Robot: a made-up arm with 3 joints. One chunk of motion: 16 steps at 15 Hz.
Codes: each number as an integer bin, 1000 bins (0 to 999) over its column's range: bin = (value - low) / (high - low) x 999, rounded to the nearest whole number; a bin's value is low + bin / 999 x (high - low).
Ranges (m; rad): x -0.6..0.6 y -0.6..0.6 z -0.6..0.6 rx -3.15..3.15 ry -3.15..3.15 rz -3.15..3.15
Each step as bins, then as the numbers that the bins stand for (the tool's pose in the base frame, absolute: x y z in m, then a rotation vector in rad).
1 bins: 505 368 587 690 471 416
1 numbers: 0.0066 -0.1580 0.1051 1.2014 -0.1797 -0.5266
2 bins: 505 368 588 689 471 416
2 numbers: 0.0066 -0.1580 0.1063 1.1950 -0.1797 -0.5266
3 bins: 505 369 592 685 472 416
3 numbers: 0.0066 -0.1568 0.1111 1.1698 -0.1734 -0.5266
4 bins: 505 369 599 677 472 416
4 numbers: 0.0066 -0.1568 0.1195 1.1194 -0.1734 -0.5266
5 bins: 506 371 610 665 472 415
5 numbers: 0.0078 -0.1544 0.1327 1.0437 -0.1734 -0.5329
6 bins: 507 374 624 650 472 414
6 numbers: 0.0090 -0.1508 0.1495 0.9491 -0.1734 -0.5392
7 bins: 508 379 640 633 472 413
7 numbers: 0.0102 -0.1447 0.1688 0.8419 -0.1734 -0.5455
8 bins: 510 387 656 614 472 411
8 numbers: 0.0126 -0.1351 0.1880 0.7221 -0.1734 -0.5581
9 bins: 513 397 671 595 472 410
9 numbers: 0.0162 -0.1231 0.2060 0.6023 -0.1734 -0.5644
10 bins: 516 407 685 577 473 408
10 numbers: 0.0198 -0.1111 0.2228 0.4887 -0.1671 -0.5770
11 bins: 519 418 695 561 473 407
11 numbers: 0.0234 -0.0979 0.2348 0.3878 -0.1671 -0.5833
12 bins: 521 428 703 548 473 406
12 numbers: 0.0258 -0.0859 0.2444 0.3059 -0.1671 -0.5896
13 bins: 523 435 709 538 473 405
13 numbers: 0.0282 -0.0775 0.2517 0.2428 -0.1671 -0.5959
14 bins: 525 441 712 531 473 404
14 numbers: 0.0306 -0.0703 0.2553 0.1986 -0.1671 -0.6023
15 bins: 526 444 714 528 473 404
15 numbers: 0.0318 -0.0667 0.2577 0.1797 -0.1671 -0.6023
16 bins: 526 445 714 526 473 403
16 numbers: 0.0318 -0.0655 0.2577 0.1671 -0.1671 -0.6086
